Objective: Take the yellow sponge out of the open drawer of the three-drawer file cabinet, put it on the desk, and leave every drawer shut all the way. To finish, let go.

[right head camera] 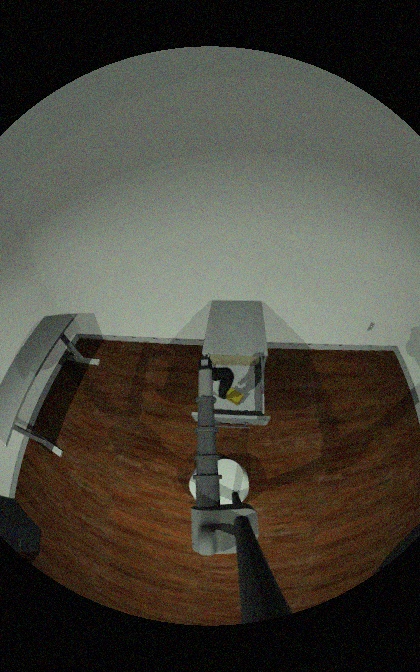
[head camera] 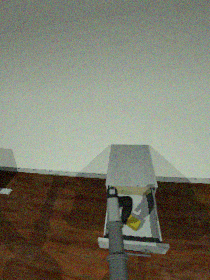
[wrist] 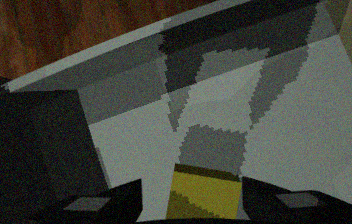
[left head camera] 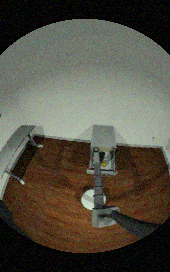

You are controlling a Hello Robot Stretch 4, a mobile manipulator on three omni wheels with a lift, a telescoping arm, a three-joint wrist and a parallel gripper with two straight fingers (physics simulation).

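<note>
The yellow sponge (head camera: 134,223) (left head camera: 104,164) (right head camera: 235,396) (wrist: 205,190) lies on the floor of the open drawer (head camera: 160,247) (right head camera: 256,420) (wrist: 300,125) of the file cabinet (head camera: 131,165) (left head camera: 104,135) (right head camera: 235,327). In the wrist view my gripper (wrist: 191,193) is open, and the sponge shows between its two dark fingertips, with a strip of drawer floor left of it. It is not gripped. The right fingertip appears close to the sponge's edge. In the head views the dark wrist hangs over the drawer, left of the sponge. The desk (left head camera: 15,144) (right head camera: 34,352) stands at the left.
The arm (head camera: 115,235) (right head camera: 206,442) reaches over the drawer's front panel near its left side. The cabinet stands against the back wall (right head camera: 210,225). A round white object (left head camera: 88,199) (right head camera: 240,480) shows on the floor below the arm. Desk legs (right head camera: 42,441) extend onto the floor.
</note>
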